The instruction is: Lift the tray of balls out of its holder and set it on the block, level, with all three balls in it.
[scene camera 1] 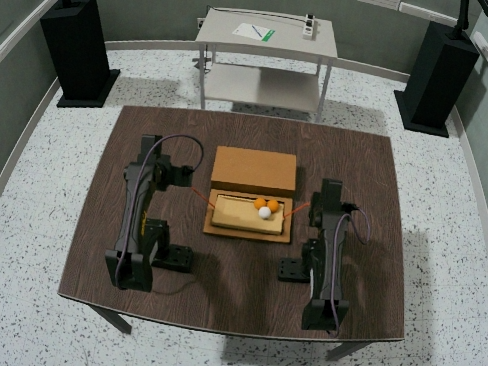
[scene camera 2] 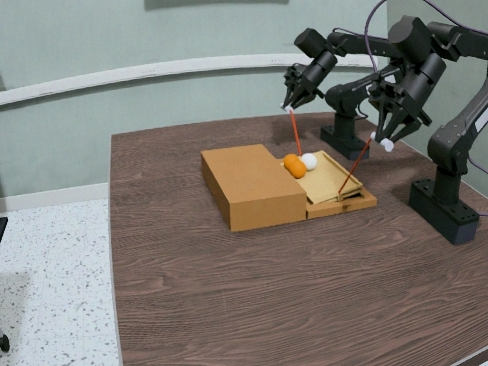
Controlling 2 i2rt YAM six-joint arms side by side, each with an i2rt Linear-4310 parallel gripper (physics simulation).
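Where they show: left gripper, fingertip midpoint: (scene camera 1: 165, 171) (scene camera 2: 379, 144); right gripper, fingertip midpoint: (scene camera 1: 316, 204) (scene camera 2: 285, 109); left arm's base at its link origin: (scene camera 1: 160, 252) (scene camera 2: 443, 202); right arm's base at its link origin: (scene camera 1: 309, 270) (scene camera 2: 344, 138).
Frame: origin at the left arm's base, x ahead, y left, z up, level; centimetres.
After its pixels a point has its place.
Note:
The pale yellow tray (scene camera 1: 235, 212) {x 20.2, y -20.9, z -2.5 cm} (scene camera 2: 325, 182) {x 19.7, y -22.1, z -2.4 cm} is tilted in its wooden holder (scene camera 1: 247, 236) {x 12.2, y -25.9, z -2.9 cm} (scene camera 2: 369, 200) {x 13.5, y -11.7, z -2.9 cm}, its left end in scene camera 1 raised. Two orange balls (scene camera 1: 260, 204) {x 22.9, y -28.6, z 0.3 cm} (scene camera 1: 273, 206) {x 22.9, y -32.8, z 0.2 cm} (scene camera 2: 291, 160) {x 24.6, y -31.2, z -0.2 cm} (scene camera 2: 298, 169) {x 24.6, y -26.7, z -0.6 cm} and a white ball (scene camera 1: 265, 213) {x 19.4, y -30.5, z 0.9 cm} (scene camera 2: 309, 161) {x 21.1, y -28.6, z 0.2 cm} lie bunched toward its right end there. The block (scene camera 1: 254, 167) {x 36.5, y -24.9, z 1.5 cm} (scene camera 2: 255, 175) {x 36.1, y -21.6, z 1.5 cm} stands beside the holder. My left gripper (scene camera 2: 382, 141) {x 20.6, y 1.2, z 14.8 cm} is shut on a red cord (scene camera 1: 203, 197) {x 20.1, y -10.5, z 4.1 cm} (scene camera 2: 355, 166) {x 20.3, y -7.8, z 7.2 cm}, my right gripper (scene camera 2: 286, 108) {x 20.7, y -45.9, z 8.0 cm} on another red cord (scene camera 1: 296, 210) {x 20.1, y -40.1, z 4.0 cm} (scene camera 2: 295, 132) {x 20.4, y -39.7, z 3.6 cm}. Both cords run straight to the tray's ends. Scene camera 1 hides the fingertips.
The wooden table (scene camera 1: 165, 122) {x 58.1, y 13.9, z -4.5 cm} (scene camera 2: 200, 290) {x 52.8, y 5.7, z -4.5 cm} bears both arm bases (scene camera 1: 175, 257) {x -1.0, y -5.3, z 1.0 cm} (scene camera 1: 292, 270) {x 1.2, y -41.3, z -1.0 cm}, which stand near the holder at its lower left and lower right in scene camera 1. A grey side table (scene camera 1: 220, 30) stands beyond the table's far edge.

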